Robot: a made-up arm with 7 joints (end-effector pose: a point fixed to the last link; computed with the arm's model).
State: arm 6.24 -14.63 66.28 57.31 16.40 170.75 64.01
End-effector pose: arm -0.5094 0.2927 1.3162 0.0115 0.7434 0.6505 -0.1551
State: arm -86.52 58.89 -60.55 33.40 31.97 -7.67 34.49
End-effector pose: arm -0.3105 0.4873 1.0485 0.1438 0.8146 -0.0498 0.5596
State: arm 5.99 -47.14 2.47 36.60 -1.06 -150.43 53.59
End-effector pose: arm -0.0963 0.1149 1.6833 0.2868 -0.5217 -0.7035 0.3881
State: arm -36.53 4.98 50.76 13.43 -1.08 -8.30 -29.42
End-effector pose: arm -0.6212 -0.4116 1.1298 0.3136 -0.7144 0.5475 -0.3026
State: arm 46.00 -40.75 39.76 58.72 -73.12 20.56 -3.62
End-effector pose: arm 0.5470 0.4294 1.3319 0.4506 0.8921 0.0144 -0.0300
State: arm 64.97 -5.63 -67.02 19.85 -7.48 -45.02 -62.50
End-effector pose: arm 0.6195 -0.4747 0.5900 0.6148 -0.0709 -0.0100 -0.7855
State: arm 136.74 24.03 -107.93 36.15 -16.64 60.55 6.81
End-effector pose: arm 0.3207 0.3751 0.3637 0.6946 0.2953 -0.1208 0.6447
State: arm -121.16 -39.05 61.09 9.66 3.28 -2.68 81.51
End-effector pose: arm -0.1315 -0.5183 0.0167 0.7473 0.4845 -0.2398 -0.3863
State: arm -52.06 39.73 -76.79 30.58 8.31 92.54 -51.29
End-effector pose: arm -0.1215 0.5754 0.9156 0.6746 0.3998 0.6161 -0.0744
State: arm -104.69 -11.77 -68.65 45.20 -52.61 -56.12 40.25
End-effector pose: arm -0.4628 0.2233 1.2036 0.1968 -0.8188 -0.0988 -0.5302
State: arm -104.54 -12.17 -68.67 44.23 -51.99 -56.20 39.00
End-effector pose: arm -0.4573 0.2171 1.2114 0.1927 -0.8190 -0.0777 -0.5348
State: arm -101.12 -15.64 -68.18 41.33 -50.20 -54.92 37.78
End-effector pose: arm -0.4145 0.1873 1.2735 0.2086 -0.8278 -0.0108 -0.5208
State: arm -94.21 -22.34 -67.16 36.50 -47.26 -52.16 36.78
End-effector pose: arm -0.3235 0.1205 1.3743 0.2380 -0.8379 0.1061 -0.4795
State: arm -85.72 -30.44 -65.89 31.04 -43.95 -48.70 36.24
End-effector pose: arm -0.2078 0.0213 1.4592 0.2630 -0.8347 0.2441 -0.4177
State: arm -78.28 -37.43 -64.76 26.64 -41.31 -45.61 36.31
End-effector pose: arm -0.1131 -0.0757 1.4992 0.2758 -0.8171 0.3579 -0.3580
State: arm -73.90 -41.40 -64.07 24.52 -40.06 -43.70 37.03
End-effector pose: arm -0.0638 -0.1314 1.5100 0.2834 -0.8016 0.4150 -0.3238
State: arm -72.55 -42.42 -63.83 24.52 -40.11 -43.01 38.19
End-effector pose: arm -0.0498 -0.1417 1.5130 0.2926 -0.7984 0.4199 -0.3170
